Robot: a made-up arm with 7 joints. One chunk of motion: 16 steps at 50 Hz.
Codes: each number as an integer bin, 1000 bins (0 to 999) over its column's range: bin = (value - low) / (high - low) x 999, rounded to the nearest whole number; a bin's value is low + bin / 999 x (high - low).
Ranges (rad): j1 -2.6..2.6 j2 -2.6..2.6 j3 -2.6..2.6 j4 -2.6..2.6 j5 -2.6..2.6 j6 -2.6..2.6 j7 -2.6..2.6
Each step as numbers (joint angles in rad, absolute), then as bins.
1 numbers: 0.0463 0.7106 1.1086 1.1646 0.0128 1.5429 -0.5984
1 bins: 508 636 712 723 502 796 385
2 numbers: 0.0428 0.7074 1.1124 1.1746 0.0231 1.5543 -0.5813
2 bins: 508 635 713 725 504 798 388
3 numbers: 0.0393 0.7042 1.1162 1.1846 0.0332 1.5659 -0.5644
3 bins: 507 635 714 727 506 800 391
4 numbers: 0.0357 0.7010 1.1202 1.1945 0.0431 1.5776 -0.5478
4 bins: 506 634 715 729 508 803 394
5 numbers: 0.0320 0.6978 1.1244 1.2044 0.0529 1.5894 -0.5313
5 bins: 506 634 716 731 510 805 397
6 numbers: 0.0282 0.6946 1.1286 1.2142 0.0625 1.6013 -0.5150
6 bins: 505 633 716 733 512 807 401
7 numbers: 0.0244 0.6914 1.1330 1.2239 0.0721 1.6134 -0.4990
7 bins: 504 632 717 735 513 809 404
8 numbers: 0.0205 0.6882 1.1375 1.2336 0.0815 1.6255 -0.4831
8 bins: 503 632 718 736 515 812 407
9 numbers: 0.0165 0.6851 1.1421 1.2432 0.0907 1.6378 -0.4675
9 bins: 503 631 719 738 517 814 410
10 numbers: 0.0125 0.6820 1.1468 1.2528 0.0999 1.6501 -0.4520
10 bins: 502 631 720 740 519 817 413
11 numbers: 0.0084 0.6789 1.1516 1.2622 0.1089 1.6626 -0.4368
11 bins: 501 630 721 742 520 819 416
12 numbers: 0.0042 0.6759 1.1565 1.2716 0.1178 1.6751 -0.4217
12 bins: 500 629 722 744 522 821 418
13 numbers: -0.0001 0.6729 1.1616 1.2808 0.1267 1.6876 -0.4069
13 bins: 499 629 723 746 524 824 421
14 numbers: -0.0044 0.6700 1.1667 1.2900 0.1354 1.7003 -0.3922
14 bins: 499 628 724 747 526 826 424
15 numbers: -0.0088 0.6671 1.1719 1.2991 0.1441 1.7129 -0.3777
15 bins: 498 628 725 749 527 829 427
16 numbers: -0.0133 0.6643 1.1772 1.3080 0.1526 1.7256 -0.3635
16 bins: 497 627 726 751 529 831 430
